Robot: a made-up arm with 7 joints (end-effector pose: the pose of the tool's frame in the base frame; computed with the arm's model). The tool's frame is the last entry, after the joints.
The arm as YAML. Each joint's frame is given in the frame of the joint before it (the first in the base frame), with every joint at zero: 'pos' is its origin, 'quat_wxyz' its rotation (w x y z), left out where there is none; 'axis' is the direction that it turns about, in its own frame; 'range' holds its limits. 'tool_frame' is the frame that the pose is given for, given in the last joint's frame.
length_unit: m
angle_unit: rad
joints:
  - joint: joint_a
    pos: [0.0, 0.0, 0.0]
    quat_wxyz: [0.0, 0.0, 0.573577, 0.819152]
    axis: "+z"
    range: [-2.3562, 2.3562]
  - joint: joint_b
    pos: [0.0, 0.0, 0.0]
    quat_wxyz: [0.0, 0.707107, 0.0, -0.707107]
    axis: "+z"
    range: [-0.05, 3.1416]
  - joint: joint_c
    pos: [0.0, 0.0, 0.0]
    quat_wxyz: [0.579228, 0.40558, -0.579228, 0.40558]
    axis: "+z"
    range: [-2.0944, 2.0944]
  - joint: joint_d
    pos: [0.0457, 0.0, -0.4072]
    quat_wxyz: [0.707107, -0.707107, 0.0, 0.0]
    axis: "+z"
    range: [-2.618, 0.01]
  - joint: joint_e
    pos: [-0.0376, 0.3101, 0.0]
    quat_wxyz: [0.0, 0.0, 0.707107, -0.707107]
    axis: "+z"
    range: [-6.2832, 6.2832]
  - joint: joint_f
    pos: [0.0, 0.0, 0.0]
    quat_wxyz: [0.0, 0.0, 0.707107, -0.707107]
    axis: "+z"
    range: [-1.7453, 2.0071]
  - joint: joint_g
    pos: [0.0, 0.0, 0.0]
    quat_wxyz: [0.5, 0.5, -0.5, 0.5]
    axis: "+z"
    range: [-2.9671, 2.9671]
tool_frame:
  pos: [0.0, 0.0, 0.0]
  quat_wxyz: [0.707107, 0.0, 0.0, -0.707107]
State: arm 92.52 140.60 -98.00 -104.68 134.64 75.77 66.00
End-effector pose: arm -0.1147 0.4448 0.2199 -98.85 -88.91 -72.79
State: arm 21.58 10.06 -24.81 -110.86 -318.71 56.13 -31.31
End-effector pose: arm 0.1835 -0.0536 -0.4420 -35.59 -34.69 -35.03
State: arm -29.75 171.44 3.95 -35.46 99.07 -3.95 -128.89
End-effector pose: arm -0.1314 0.0824 0.6918 -175.57 -18.62 9.03
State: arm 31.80 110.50 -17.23 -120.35 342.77 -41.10 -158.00
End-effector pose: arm 0.2192 0.3518 -0.1367 -44.67 21.68 58.51
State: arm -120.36 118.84 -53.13 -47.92 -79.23 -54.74 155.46
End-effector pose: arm 0.0097 0.5644 0.3970 14.78 -106.03 17.15
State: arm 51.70 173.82 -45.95 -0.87 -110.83 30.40 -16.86
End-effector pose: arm 0.5079 0.1721 0.4774 9.06 -102.35 4.75
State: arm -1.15 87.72 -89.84 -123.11 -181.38 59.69 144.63
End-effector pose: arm 0.0090 0.2561 -0.3363 -51.42 -100.31 -93.21
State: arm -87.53 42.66 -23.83 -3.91 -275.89 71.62 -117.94
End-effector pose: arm 0.6687 0.2508 0.0891 10.02 -52.70 -88.50
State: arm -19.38 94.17 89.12 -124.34 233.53 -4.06 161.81
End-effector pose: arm -0.0746 0.2432 0.3300 -67.40 129.83 32.64
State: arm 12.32 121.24 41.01 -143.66 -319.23 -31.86 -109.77
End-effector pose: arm 0.2346 0.0811 0.1952 -66.86 55.73 60.48
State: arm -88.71 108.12 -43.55 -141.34 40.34 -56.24 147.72
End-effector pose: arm 0.1956 0.1062 0.2413 -93.62 -10.03 -57.73
